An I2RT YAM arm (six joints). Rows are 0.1 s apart.
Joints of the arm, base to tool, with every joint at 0 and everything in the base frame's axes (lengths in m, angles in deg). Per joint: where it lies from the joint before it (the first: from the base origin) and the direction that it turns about. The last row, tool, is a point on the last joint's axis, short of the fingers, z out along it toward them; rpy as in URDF.
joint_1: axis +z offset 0 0 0.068
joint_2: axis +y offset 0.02 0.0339 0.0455
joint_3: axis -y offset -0.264 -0.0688 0
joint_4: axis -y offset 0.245 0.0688 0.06
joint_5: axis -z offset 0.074 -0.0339 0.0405
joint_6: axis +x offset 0.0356 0 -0.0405
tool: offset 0 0 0 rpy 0 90 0
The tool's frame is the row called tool.
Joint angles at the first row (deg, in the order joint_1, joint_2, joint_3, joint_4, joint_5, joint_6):
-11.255, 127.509, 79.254, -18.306, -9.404, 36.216
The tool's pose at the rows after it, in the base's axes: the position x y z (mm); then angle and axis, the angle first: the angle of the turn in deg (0 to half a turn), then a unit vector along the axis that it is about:
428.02, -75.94, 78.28, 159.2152, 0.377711, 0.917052, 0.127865
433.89, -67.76, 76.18, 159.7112, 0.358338, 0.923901, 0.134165
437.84, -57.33, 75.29, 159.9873, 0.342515, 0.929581, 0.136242
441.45, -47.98, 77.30, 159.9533, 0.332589, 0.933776, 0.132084
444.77, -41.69, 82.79, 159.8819, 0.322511, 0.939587, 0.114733
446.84, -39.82, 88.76, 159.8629, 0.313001, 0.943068, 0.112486
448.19, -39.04, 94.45, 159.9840, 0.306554, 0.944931, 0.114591
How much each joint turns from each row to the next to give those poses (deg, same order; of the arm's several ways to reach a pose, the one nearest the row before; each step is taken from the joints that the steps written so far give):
0.396, 0.656, 0.671, 0.106, -0.390, -0.257
1.127, 1.141, 1.509, -0.679, -0.820, -1.103
1.412, 0.580, 0.826, -0.377, -0.118, -0.521
1.319, 0.189, 0.905, -0.695, 0.731, -0.074
1.012, -0.084, 1.459, -1.959, 2.025, -0.755
0.276, -0.297, 1.071, -1.457, 0.128, -0.925
0.087, -0.345, 0.887, -1.327, -0.372, -0.619

